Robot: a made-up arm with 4 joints. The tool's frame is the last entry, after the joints.
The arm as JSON. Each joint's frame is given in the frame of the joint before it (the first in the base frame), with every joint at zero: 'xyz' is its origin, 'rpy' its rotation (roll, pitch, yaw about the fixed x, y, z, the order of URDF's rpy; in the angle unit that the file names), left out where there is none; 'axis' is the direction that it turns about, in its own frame. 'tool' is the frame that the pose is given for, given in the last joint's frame.
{
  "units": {
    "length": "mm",
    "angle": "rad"
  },
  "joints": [
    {
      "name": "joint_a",
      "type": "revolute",
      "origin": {
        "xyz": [
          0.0,
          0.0,
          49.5
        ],
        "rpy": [
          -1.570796,
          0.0,
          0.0
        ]
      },
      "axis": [
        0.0,
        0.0,
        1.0
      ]
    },
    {
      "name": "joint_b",
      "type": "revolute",
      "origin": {
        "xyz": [
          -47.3,
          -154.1,
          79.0
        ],
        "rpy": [
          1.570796,
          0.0,
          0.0
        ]
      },
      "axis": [
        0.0,
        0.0,
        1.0
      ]
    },
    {
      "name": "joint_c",
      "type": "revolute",
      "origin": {
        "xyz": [
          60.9,
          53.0,
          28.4
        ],
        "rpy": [
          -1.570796,
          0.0,
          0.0
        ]
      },
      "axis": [
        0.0,
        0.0,
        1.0
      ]
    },
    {
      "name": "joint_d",
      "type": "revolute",
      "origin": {
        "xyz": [
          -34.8,
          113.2,
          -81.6
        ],
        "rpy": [
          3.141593,
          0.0,
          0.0
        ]
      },
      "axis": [
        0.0,
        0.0,
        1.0
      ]
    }
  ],
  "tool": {
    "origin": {
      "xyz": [
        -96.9,
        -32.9,
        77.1
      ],
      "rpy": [
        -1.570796,
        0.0,
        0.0
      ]
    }
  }
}
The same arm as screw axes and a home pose.
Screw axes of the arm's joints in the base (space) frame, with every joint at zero. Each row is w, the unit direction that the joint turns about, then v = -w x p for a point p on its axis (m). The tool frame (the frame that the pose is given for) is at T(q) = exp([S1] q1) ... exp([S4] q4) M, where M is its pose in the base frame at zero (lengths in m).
S1: w 0 1 0 v -0.0495 0.0000 0.0000
S2: w 0 0 1 v 0.0790 0.0473 0.0000
S3: w 0 1 0 v -0.2320 0.0000 0.0136
S4: w 0 -1 0 v 0.1188 0.0000 0.0212
M: xyz -0.1181 -0.0267 0.0859 (m) quaternion w x y z 1 0 0 0

